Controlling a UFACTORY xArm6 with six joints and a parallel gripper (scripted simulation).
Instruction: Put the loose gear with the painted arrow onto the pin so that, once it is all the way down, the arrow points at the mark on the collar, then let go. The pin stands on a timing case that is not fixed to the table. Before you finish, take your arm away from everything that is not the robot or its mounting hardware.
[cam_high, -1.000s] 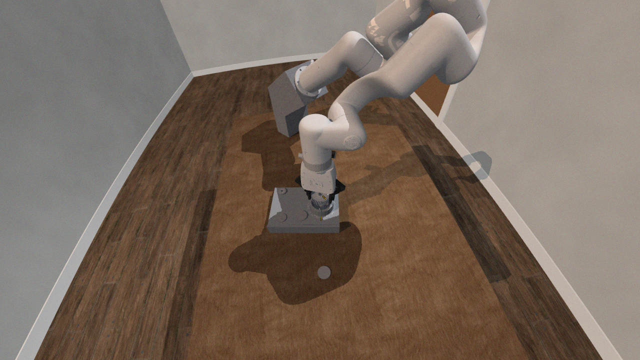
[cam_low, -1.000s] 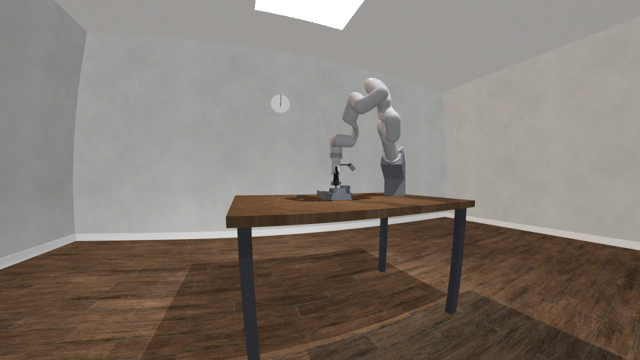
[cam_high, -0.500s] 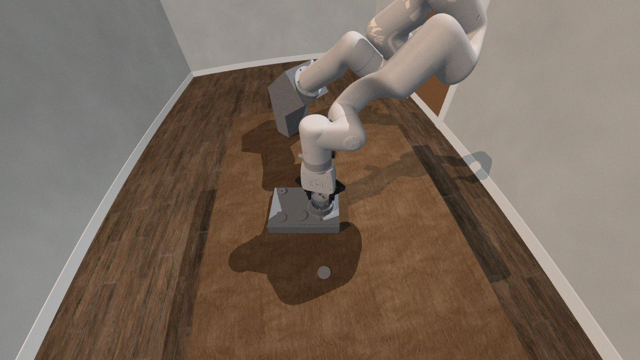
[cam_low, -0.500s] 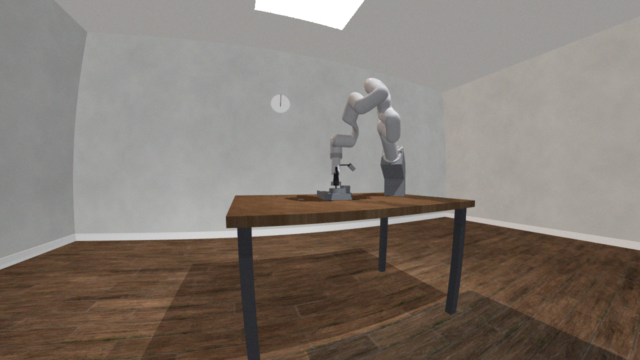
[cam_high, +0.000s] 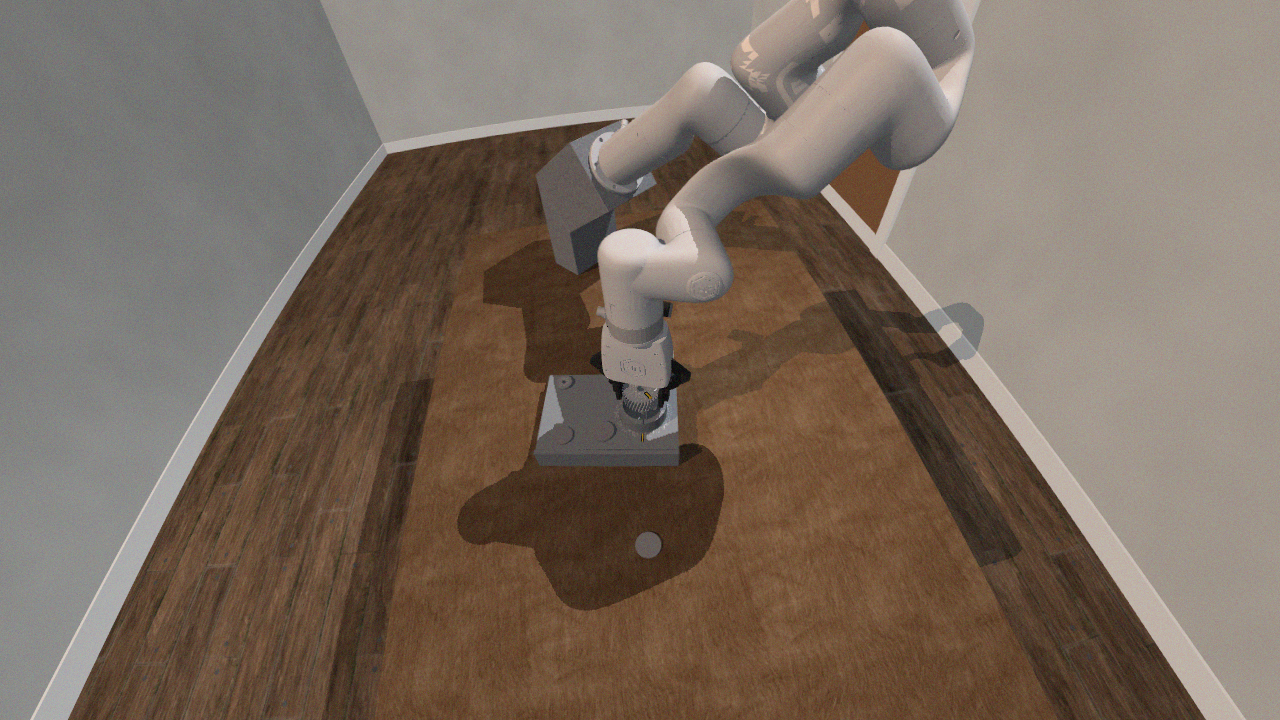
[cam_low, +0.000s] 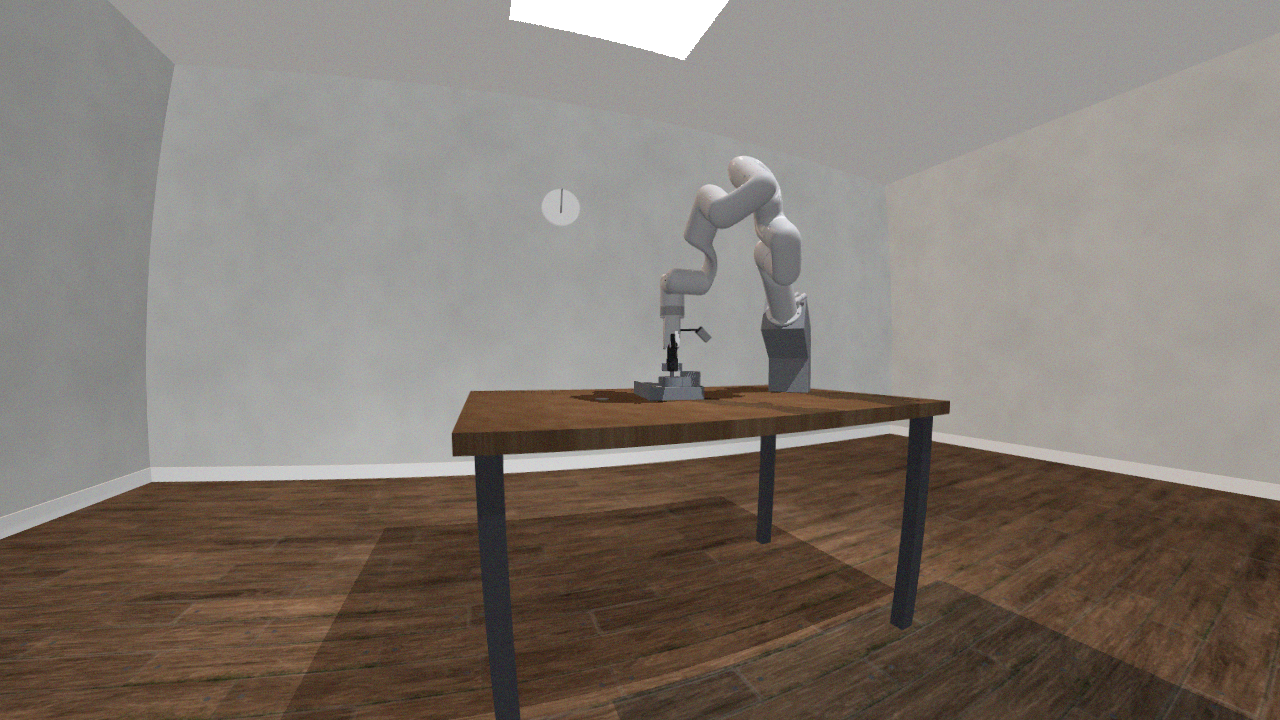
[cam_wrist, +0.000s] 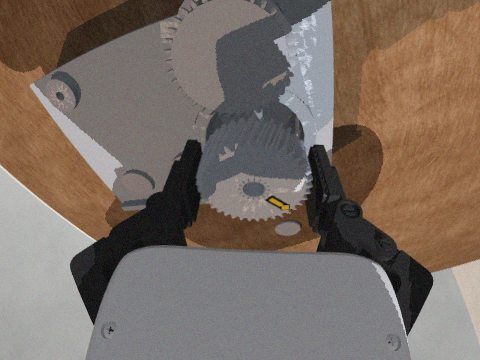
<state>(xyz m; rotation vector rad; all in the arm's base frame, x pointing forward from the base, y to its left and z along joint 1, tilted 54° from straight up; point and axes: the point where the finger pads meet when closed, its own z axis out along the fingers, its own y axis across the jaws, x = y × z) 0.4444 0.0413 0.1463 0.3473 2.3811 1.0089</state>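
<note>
The grey gear lies right at my hand.
</note>
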